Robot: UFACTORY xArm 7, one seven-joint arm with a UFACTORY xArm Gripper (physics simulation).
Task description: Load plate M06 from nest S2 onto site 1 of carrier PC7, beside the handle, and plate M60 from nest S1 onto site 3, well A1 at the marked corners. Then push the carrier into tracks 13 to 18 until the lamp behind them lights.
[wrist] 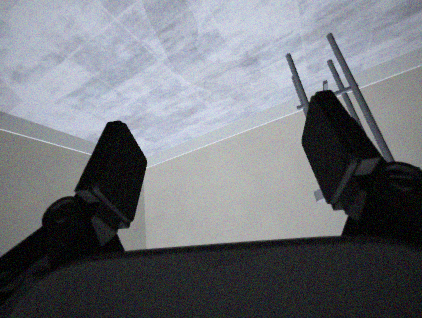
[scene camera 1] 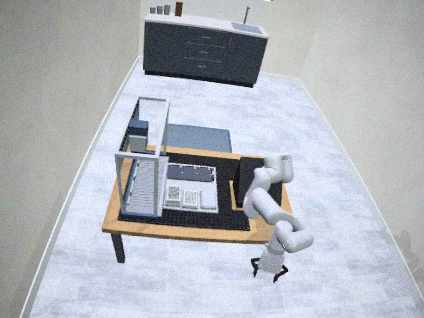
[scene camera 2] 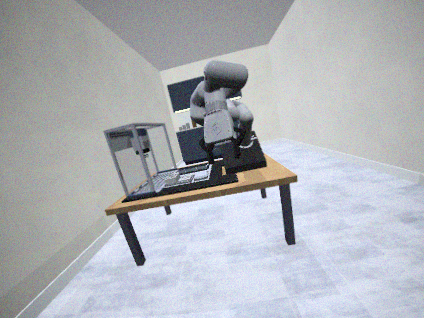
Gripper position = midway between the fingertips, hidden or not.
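Observation:
Holding nothing, my gripper (scene camera 2: 224, 161) is open. I can see the gripper (wrist: 217, 130) in the wrist view too.

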